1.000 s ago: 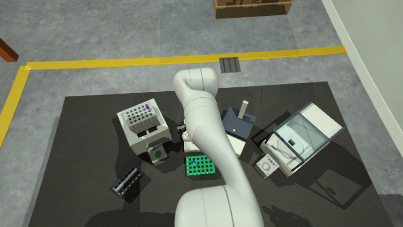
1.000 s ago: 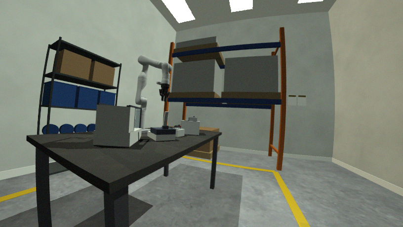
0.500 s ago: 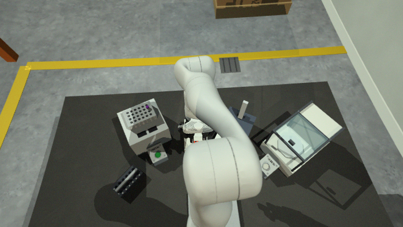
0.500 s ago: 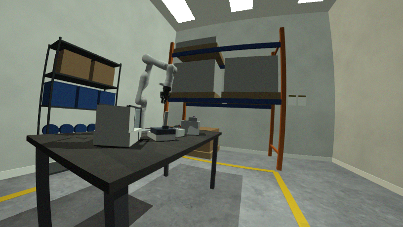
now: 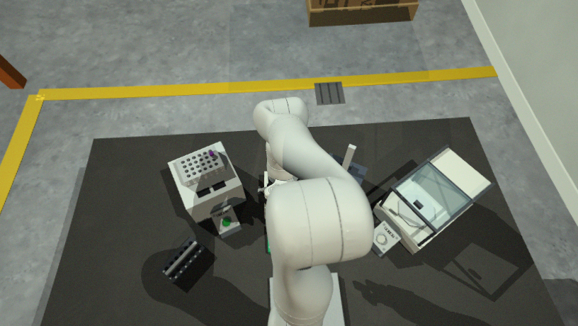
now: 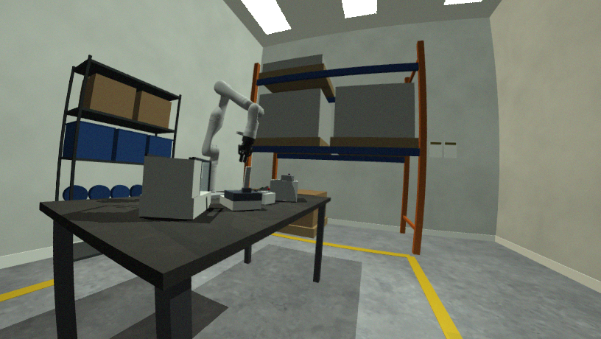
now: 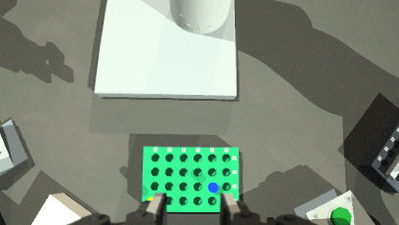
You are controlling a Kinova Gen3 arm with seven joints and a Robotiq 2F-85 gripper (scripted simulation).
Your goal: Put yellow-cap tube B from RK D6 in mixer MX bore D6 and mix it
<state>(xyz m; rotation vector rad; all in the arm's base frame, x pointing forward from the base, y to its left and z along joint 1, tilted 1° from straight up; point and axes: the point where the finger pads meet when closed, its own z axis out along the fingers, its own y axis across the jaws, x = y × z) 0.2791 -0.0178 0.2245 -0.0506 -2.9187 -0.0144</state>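
Now: the tube B 10 mm ahead of my hand, 50 mm to the right of it and 220 mm below it. Also, from my hand: blue-capped tube 10 mm behind, 20 mm to the left, 220 mm below; then dry block DB 130 mm ahead, 220 mm below; then green tube rack RK 20 mm behind, 230 mm below.
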